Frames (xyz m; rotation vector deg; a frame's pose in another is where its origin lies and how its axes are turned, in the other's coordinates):
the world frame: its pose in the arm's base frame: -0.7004 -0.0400 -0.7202 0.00 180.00 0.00
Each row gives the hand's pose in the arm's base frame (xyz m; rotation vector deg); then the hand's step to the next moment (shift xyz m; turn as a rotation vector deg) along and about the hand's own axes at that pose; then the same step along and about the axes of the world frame.
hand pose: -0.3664 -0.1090 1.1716 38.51 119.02 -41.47
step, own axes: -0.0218 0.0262 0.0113 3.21 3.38 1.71
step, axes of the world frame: -0.0350 0.0059 -0.0057 -1.49 1.82 4.37
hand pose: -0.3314 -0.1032 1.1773 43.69 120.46 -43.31
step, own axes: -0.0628 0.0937 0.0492 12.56 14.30 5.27
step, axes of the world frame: -0.1228 0.0086 0.0002 -5.95 8.82 16.64
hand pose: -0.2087 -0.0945 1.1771 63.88 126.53 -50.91
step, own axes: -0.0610 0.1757 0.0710 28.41 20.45 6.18
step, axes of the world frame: -0.1891 -0.0041 0.0620 -2.73 18.85 30.01
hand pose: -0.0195 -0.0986 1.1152 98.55 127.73 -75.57
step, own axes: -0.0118 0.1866 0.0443 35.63 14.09 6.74
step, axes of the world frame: -0.1353 -0.0316 0.1327 5.45 23.95 30.17
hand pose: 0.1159 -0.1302 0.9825 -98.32 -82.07 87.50
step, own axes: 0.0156 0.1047 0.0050 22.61 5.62 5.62
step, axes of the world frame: -0.0354 -0.0269 0.0962 6.01 16.03 16.77
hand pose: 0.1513 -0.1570 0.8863 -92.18 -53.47 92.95
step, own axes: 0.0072 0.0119 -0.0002 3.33 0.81 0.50
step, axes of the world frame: -0.0004 -0.0001 0.0139 0.56 2.38 2.45
